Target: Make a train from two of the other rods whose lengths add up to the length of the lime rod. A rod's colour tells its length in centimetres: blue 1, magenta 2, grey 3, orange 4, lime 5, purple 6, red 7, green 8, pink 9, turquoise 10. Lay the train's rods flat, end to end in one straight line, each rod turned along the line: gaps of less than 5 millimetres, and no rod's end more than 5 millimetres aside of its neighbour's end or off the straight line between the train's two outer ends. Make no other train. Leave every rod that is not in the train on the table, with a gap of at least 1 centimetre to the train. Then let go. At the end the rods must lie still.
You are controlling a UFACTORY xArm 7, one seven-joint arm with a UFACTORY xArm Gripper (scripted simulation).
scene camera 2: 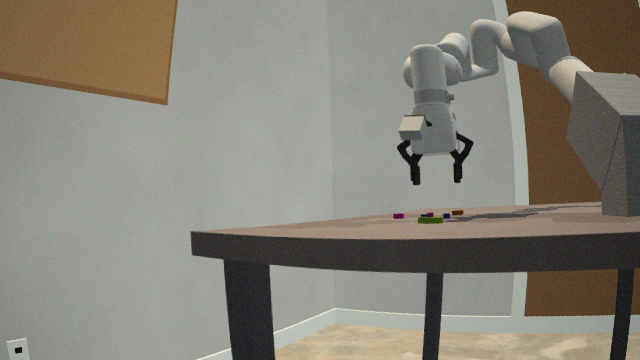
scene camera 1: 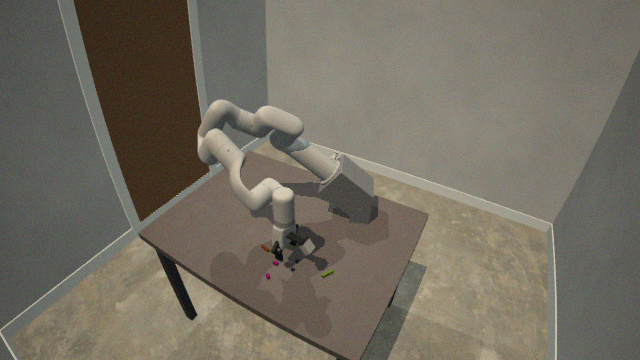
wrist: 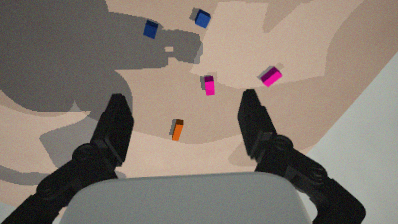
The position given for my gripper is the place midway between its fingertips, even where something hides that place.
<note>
I see my gripper [scene camera 2: 436, 183].
My gripper shows as well in the wrist view [wrist: 185, 105].
</note>
